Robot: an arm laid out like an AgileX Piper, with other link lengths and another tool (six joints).
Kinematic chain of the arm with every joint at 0, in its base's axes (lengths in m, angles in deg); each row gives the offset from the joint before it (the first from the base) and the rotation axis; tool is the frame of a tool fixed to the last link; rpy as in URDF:
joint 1: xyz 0 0 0.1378 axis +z
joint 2: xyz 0 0 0 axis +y
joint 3: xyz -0.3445 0 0.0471 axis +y
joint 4: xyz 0.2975 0 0.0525 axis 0.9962 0 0.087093
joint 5: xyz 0 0 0 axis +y
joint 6: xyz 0.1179 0 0.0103 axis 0.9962 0 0.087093
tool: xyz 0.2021 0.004 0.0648 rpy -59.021 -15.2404 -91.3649
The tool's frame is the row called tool.
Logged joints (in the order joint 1, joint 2, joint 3, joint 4, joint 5, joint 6), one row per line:
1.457, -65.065, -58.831, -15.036, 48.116, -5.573
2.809, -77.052, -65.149, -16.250, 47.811, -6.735
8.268, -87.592, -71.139, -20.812, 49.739, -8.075
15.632, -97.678, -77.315, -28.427, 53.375, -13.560
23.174, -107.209, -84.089, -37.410, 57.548, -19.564
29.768, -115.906, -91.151, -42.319, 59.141, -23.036
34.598, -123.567, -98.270, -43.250, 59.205, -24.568
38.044, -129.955, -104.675, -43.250, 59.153, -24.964
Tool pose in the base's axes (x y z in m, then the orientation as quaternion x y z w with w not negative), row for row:
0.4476, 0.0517, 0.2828, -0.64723, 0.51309, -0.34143, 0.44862
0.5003, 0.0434, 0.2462, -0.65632, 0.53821, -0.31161, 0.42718
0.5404, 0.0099, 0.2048, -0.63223, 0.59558, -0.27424, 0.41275
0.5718, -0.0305, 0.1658, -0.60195, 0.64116, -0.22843, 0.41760
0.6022, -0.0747, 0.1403, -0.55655, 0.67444, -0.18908, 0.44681
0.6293, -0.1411, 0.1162, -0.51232, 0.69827, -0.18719, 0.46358
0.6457, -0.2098, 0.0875, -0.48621, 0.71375, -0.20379, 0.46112
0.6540, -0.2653, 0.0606, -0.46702, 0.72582, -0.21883, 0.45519
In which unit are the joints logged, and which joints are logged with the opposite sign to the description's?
The joints are logged in degrees. Opposite sign: joint 1, joint 2, joint 4.
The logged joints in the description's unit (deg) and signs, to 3 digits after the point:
-1.457, 65.065, -58.831, 15.036, 48.116, -5.573
-2.809, 77.052, -65.149, 16.250, 47.811, -6.735
-8.268, 87.592, -71.139, 20.812, 49.739, -8.075
-15.632, 97.678, -77.315, 28.427, 53.375, -13.560
-23.174, 107.209, -84.089, 37.410, 57.548, -19.564
-29.768, 115.906, -91.151, 42.319, 59.141, -23.036
-34.598, 123.567, -98.270, 43.250, 59.205, -24.568
-38.044, 129.955, -104.675, 43.250, 59.153, -24.964

